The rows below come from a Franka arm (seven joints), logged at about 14 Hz.
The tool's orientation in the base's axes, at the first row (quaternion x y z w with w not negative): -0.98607 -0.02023 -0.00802 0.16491
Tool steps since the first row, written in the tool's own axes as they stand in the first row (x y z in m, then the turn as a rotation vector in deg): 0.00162 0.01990 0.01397 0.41 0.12 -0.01; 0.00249 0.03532 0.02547 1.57 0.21 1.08; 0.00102 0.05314 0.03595 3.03 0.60 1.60; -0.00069 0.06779 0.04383 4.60 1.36 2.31; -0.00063 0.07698 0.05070 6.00 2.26 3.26; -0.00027 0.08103 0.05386 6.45 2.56 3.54; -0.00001 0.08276 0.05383 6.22 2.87 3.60; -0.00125 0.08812 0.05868 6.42 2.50 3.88
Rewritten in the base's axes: 0.00259 -0.01419 -0.01964 0.41 -0.10 -0.02; 0.00422 -0.02499 -0.03550 1.59 0.21 -1.05; 0.00361 -0.03846 -0.05123 3.07 0.07 -1.64; 0.00260 -0.04980 -0.06348 4.67 -0.36 -2.52; 0.00311 -0.05625 -0.07296 6.12 -0.85 -3.68; 0.00367 -0.05903 -0.07726 6.59 -1.03 -4.03; 0.00400 -0.06067 -0.07778 6.37 -1.31 -4.20; 0.00304 -0.06420 -0.08414 6.56 -0.86 -4.34
